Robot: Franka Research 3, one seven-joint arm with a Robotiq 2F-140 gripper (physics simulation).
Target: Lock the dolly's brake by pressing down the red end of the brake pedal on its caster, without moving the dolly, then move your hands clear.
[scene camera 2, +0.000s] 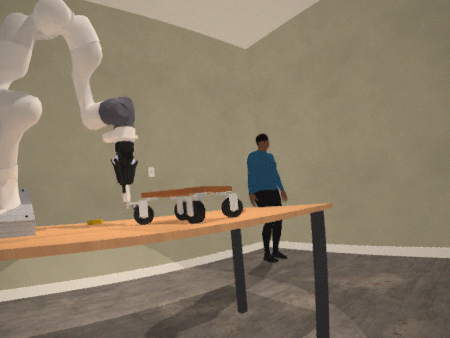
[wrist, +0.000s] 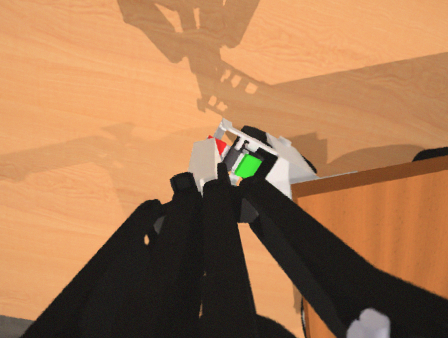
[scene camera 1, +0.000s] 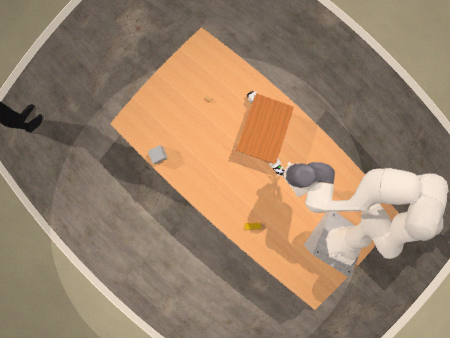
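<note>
The dolly [scene camera 1: 265, 128] [scene camera 2: 187, 192] [wrist: 380, 225] stands on its wheels, with an orange-brown wooden deck. Its near caster [scene camera 1: 276, 168] [scene camera 2: 143, 214] carries the brake pedal. In the wrist view the pedal's red end [wrist: 220, 146] lies on the outer side, partly covered by the pale fingertip, and the green end [wrist: 248, 165] lies nearer the deck. My gripper [scene camera 2: 126, 196] [wrist: 209, 156] is shut and empty, pointing down. In scene camera 2 its tip is at about pedal height, at the pedal's outer end; whether it touches the red end cannot be told.
The wooden table [scene camera 1: 190, 75] [scene camera 2: 280, 213] also bears a yellow block [scene camera 1: 253, 226] [scene camera 2: 95, 222], a grey cube [scene camera 1: 157, 155] near the edge and a small tan piece [scene camera 1: 208, 99]. A second caster [scene camera 1: 251, 96] shows at the dolly's far end. A person [scene camera 2: 264, 172] stands behind the table.
</note>
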